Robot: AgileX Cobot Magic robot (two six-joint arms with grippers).
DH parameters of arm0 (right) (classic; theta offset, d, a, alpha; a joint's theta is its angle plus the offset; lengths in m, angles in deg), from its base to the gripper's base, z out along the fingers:
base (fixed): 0 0 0 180
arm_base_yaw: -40.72 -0.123 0 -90
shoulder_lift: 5.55 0 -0.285 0
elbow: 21.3 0 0.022 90
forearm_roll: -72.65 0.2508 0 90
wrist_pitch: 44.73 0 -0.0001 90
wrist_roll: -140.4 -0.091 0 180
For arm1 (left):
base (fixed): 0 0 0 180
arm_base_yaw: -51.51 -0.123 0 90
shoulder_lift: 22.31 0 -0.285 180
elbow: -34.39 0 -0.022 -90
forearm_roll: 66.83 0.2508 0 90
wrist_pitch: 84.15 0 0.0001 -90
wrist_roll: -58.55 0.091 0 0
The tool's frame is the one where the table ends.
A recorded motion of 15 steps. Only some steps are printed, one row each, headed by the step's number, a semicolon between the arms.
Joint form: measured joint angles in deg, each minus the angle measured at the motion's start. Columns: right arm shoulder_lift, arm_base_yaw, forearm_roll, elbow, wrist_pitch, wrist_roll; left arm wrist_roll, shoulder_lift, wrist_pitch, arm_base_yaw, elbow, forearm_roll.
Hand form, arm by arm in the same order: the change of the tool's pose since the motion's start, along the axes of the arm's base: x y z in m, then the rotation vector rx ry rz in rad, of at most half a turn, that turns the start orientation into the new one. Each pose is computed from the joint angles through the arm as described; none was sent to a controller.
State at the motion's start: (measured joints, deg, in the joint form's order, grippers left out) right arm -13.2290 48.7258 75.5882 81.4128 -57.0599 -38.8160; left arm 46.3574 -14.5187 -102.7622 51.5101 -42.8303 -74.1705
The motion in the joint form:
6: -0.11 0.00 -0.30 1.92 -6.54 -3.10; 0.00 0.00 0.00 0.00 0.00 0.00
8: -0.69 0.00 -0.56 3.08 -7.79 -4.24; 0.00 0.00 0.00 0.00 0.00 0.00
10: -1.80 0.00 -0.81 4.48 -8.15 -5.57; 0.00 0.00 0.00 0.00 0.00 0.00
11: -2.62 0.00 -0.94 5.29 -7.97 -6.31; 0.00 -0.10 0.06 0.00 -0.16 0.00
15: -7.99 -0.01 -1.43 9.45 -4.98 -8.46; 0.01 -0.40 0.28 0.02 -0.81 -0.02
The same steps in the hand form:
6: -0.0063 0.0005 0.0207 0.0249 -0.1512 0.0138; 0.0000 0.0000 0.0000 0.0000 0.0000 0.0000
8: -0.0077 0.0008 0.0286 0.0340 -0.1849 0.0210; 0.0000 0.0000 0.0000 0.0000 0.0000 0.0000
10: -0.0076 0.0009 0.0362 0.0492 -0.1987 0.0299; 0.0000 0.0000 0.0000 0.0000 0.0000 0.0000
11: -0.0067 0.0008 0.0400 0.0593 -0.1969 0.0347; 0.0000 0.0000 -0.0008 0.0000 0.0000 0.0001
15: 0.0033 -0.0002 0.0548 0.0969 -0.1283 0.0462; 0.0000 0.0000 -0.0040 -0.0002 0.0023 0.0002

